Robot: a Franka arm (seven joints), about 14 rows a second.
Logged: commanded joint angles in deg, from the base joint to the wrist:
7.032, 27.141, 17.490, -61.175, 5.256, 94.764, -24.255
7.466, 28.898, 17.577, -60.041, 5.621, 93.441, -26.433
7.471, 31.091, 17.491, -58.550, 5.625, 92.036, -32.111
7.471, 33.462, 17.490, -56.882, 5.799, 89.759, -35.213
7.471, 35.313, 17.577, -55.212, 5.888, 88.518, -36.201
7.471, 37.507, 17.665, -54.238, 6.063, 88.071, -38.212
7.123, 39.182, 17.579, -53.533, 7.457, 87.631, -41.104
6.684, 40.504, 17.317, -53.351, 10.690, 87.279, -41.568
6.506, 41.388, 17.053, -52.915, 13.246, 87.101, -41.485
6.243, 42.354, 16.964, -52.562, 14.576, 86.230, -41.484
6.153, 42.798, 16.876, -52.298, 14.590, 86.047, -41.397
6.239, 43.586, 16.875, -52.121, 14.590, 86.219, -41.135
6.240, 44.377, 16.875, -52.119, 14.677, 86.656, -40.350
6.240, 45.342, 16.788, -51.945, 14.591, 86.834, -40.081
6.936, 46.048, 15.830, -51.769, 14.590, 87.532, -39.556
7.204, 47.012, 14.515, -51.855, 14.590, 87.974, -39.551
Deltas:
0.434, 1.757, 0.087, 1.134, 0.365, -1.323, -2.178
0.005, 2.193, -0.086, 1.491, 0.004, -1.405, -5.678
0.000, 2.371, -0.001, 1.668, 0.174, -2.277, -3.102
0.000, 1.851, 0.087, 1.670, 0.089, -1.241, -0.988
0.000, 2.194, 0.088, 0.974, 0.175, -0.447, -2.011
-0.348, 1.675, -0.086, 0.705, 1.394, -0.440, -2.892
-0.439, 1.322, -0.262, 0.182, 3.233, -0.352, -0.464
-0.178, 0.884, -0.264, 0.436, 2.556, -0.178, 0.083
-0.263, 0.966, -0.089, 0.353, 1.330, -0.871, 0.001
-0.090, 0.444, -0.088, 0.264, 0.014, -0.183, 0.087
0.086, 0.788, -0.001, 0.177, 0.000, 0.172, 0.262
0.001, 0.791, 0.000, 0.002, 0.087, 0.437, 0.785
0.000, 0.965, -0.087, 0.174, -0.086, 0.178, 0.269
0.696, 0.706, -0.958, 0.176, -0.001, 0.698, 0.525
0.268, 0.964, -1.315, -0.086, 0.000, 0.442, 0.005

